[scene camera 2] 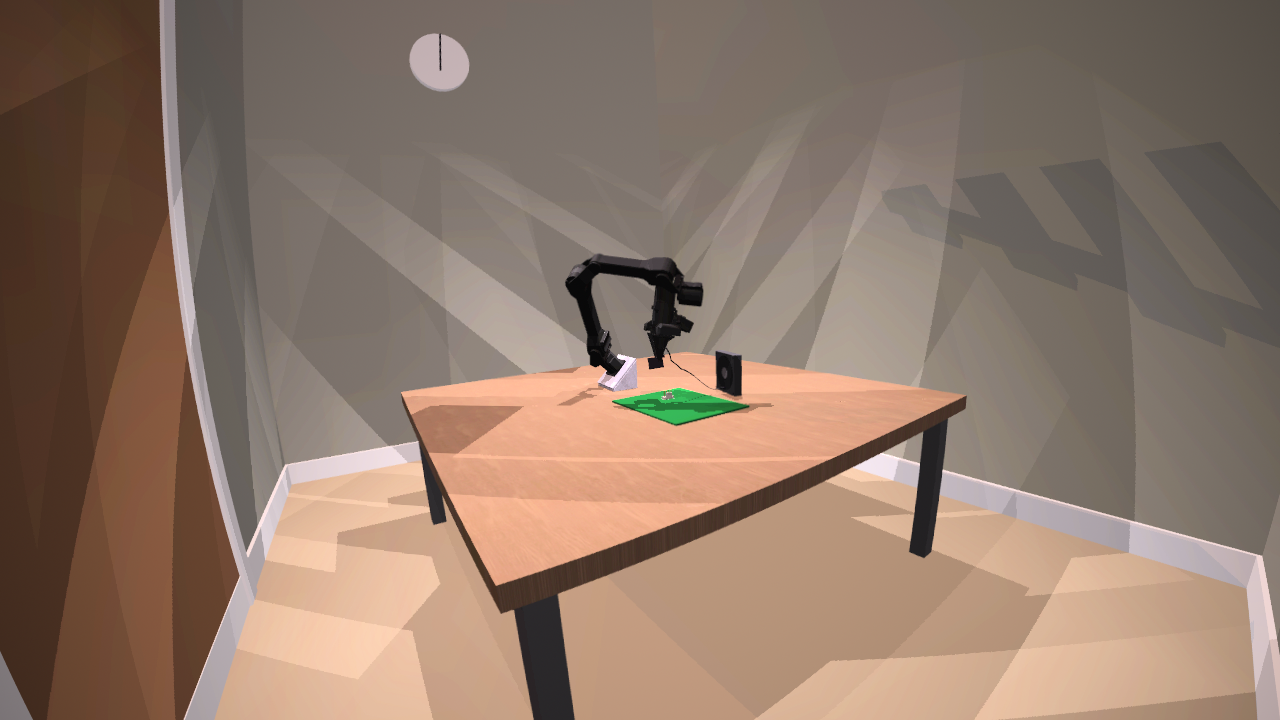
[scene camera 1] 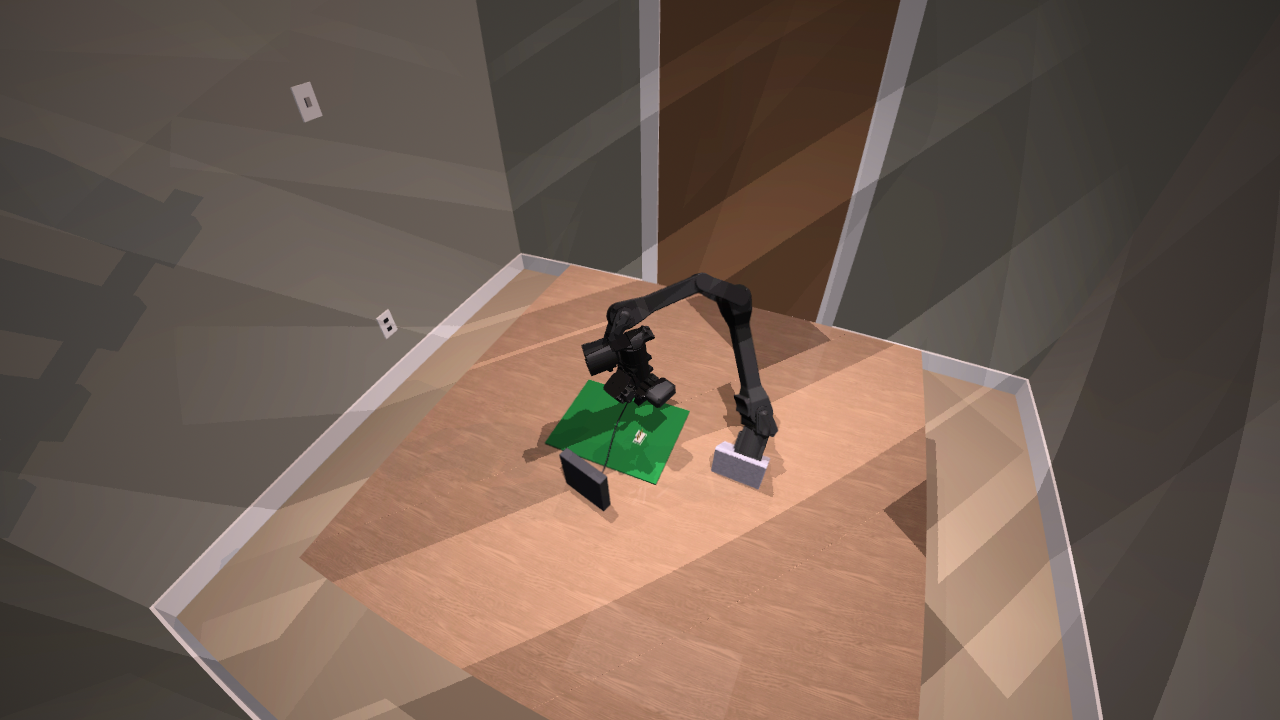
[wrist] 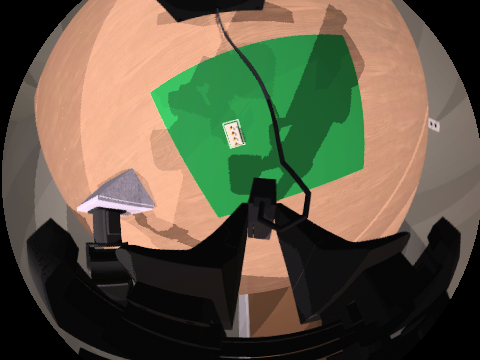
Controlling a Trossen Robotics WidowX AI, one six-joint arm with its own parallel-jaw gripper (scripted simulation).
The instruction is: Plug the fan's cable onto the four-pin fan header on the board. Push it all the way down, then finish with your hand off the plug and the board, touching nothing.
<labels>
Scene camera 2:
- gripper: 658, 359
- black fan: 728, 365
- green board: 687, 406
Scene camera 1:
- gripper: 641, 396
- black fan: 590, 482
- green board: 646, 461
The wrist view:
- gripper: 260, 208
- black plug: 263, 189
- green board: 194, 105
</labels>
